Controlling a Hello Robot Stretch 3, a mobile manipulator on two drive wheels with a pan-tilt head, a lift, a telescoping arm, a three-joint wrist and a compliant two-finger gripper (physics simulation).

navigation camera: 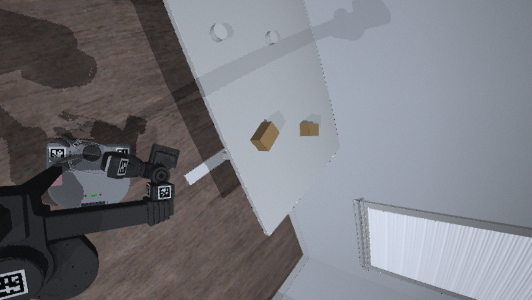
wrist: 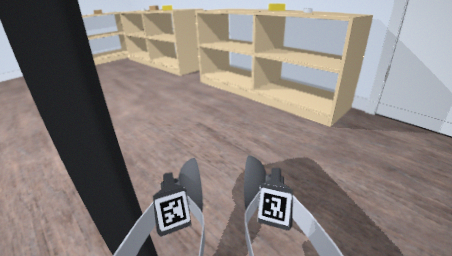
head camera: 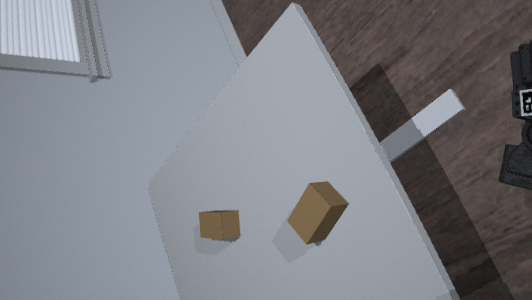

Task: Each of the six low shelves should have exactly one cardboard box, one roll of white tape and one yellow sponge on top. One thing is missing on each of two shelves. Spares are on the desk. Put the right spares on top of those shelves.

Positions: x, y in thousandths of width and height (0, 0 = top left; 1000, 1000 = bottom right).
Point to the gripper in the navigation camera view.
99, 495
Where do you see the gripper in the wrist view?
At 492, 686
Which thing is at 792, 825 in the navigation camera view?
A window.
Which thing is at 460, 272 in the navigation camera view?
A white desk.
